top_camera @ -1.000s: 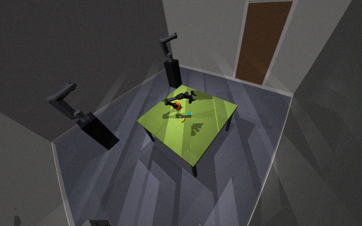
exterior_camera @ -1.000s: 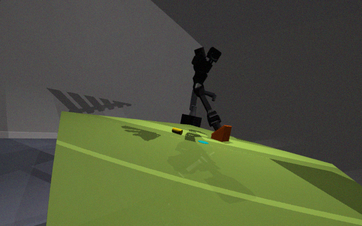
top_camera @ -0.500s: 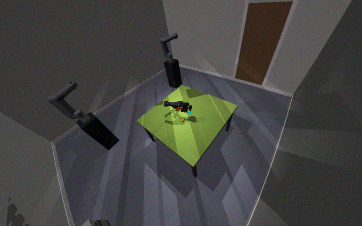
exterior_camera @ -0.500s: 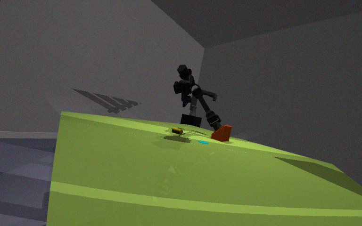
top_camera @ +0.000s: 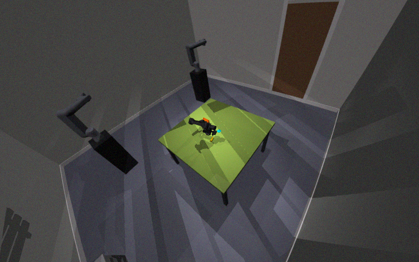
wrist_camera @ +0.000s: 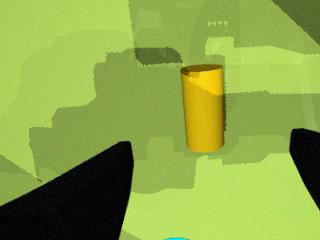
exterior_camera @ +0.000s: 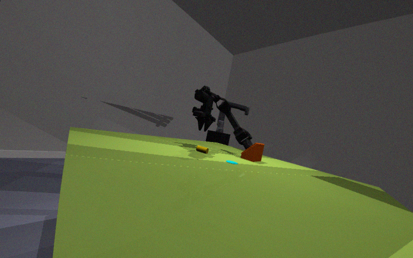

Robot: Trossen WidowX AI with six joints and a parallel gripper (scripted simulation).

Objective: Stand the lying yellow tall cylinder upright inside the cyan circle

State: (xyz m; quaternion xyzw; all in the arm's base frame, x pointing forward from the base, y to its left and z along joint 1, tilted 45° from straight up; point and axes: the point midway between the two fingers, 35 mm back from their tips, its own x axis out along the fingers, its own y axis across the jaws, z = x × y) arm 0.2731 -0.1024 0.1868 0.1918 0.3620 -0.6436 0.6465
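Right now my gripper tip is 1 cm past the yellow tall cylinder, 2 cm to the right of it and 11 cm above it. Round my gripper tip: cyan circle: 2 cm behind, 22 cm to the left, 12 cm below.
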